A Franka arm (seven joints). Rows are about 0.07 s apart.
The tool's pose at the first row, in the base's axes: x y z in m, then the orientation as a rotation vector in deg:
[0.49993 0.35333 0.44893 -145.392 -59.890 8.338]
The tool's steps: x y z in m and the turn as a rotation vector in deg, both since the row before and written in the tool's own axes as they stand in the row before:
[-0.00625 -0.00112 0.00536 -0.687 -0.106 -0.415]
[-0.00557 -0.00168 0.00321 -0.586 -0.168 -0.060]
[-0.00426 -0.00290 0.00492 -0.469 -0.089 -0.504]
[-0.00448 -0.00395 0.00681 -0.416 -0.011 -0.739]
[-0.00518 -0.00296 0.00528 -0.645 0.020 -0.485]
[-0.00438 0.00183 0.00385 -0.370 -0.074 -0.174]
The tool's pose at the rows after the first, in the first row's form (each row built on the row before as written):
[0.49343 0.35139 0.44412 -145.791 -60.677 8.024]
[0.48761 0.34955 0.44150 -146.310 -61.009 7.933]
[0.48153 0.34989 0.43780 -146.457 -61.834 7.681]
[0.47419 0.35124 0.43267 -146.401 -62.911 7.294]
[0.46741 0.35092 0.42851 -146.682 -63.733 6.810]
[0.46485 0.34767 0.42401 -146.921 -64.105 6.668]

